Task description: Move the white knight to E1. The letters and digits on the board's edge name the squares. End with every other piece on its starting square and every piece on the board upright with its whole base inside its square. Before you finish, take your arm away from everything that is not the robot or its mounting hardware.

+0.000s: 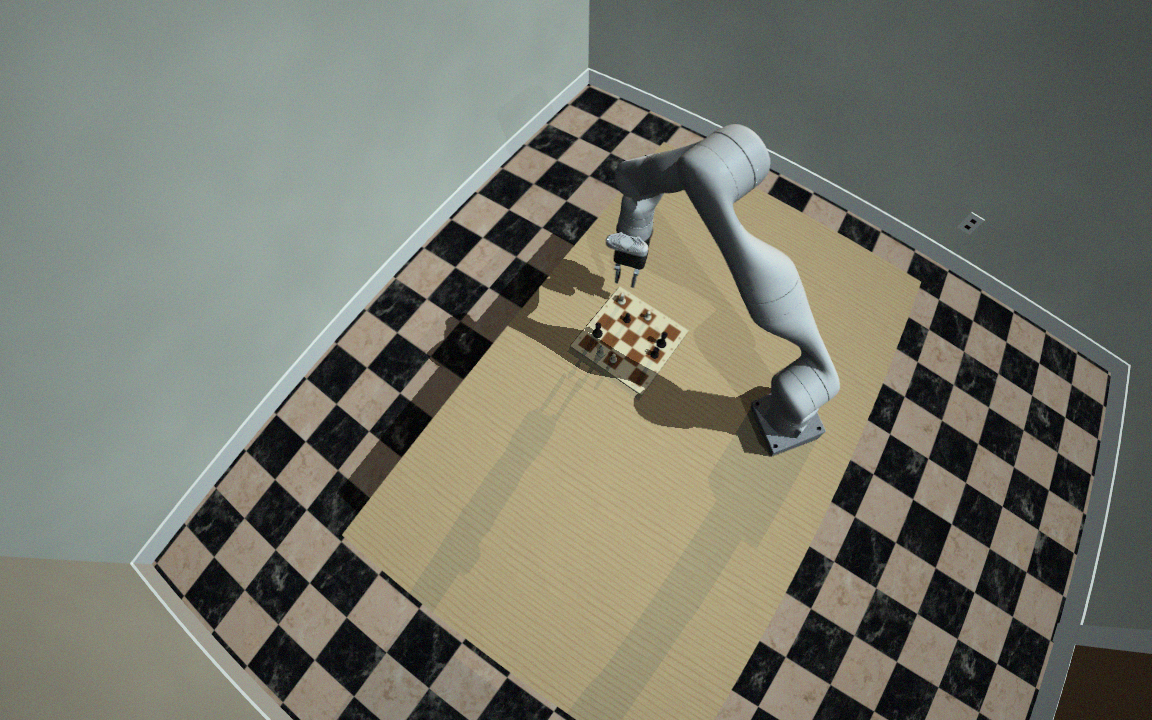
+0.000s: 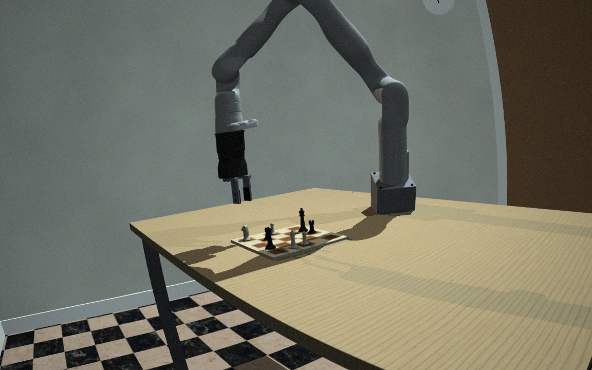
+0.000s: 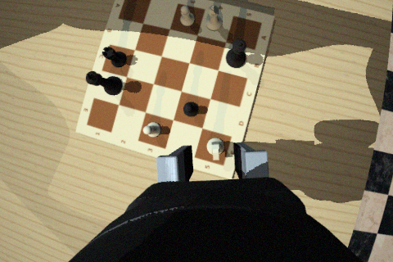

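The black pawn lies 100 mm below my hand, 40 mm behind it and 30 mm to the left of it. Round my hand: black king (150 mm behind, 90 mm below, 20 mm to the left); then chessboard (120 mm below, 90 mm behind, 60 mm to the left).
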